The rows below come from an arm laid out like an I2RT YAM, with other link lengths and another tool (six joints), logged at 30 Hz.
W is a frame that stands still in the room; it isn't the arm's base.
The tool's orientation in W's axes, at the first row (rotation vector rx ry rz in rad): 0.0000 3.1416 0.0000
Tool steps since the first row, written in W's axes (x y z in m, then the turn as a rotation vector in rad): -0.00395 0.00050 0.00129 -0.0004 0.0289 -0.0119; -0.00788 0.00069 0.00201 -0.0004 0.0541 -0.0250; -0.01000 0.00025 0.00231 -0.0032 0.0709 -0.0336; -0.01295 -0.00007 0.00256 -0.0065 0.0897 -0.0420; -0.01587 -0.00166 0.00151 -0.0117 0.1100 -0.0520; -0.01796 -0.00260 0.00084 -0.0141 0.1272 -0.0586; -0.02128 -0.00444 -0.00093 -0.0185 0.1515 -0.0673; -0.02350 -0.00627 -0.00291 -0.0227 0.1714 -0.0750; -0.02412 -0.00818 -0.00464 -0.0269 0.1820 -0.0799; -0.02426 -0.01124 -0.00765 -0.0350 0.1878 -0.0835; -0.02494 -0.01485 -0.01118 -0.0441 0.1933 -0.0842; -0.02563 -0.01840 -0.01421 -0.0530 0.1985 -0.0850
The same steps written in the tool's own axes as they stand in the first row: 0.00395 0.00050 -0.00129 0.0004 0.0289 0.0119; 0.00788 0.00069 -0.00201 0.0004 0.0541 0.0250; 0.01000 0.00025 -0.00231 0.0032 0.0709 0.0336; 0.01295 -0.00007 -0.00256 0.0065 0.0897 0.0420; 0.01587 -0.00166 -0.00151 0.0117 0.1100 0.0520; 0.01796 -0.00260 -0.00084 0.0141 0.1272 0.0586; 0.02128 -0.00444 0.00093 0.0185 0.1515 0.0673; 0.02350 -0.00627 0.00291 0.0227 0.1714 0.0750; 0.02412 -0.00818 0.00464 0.0269 0.1820 0.0799; 0.02426 -0.01124 0.00765 0.0350 0.1878 0.0835; 0.02494 -0.01485 0.01118 0.0441 0.1933 0.0842; 0.02563 -0.01840 0.01421 0.0530 0.1985 0.0850
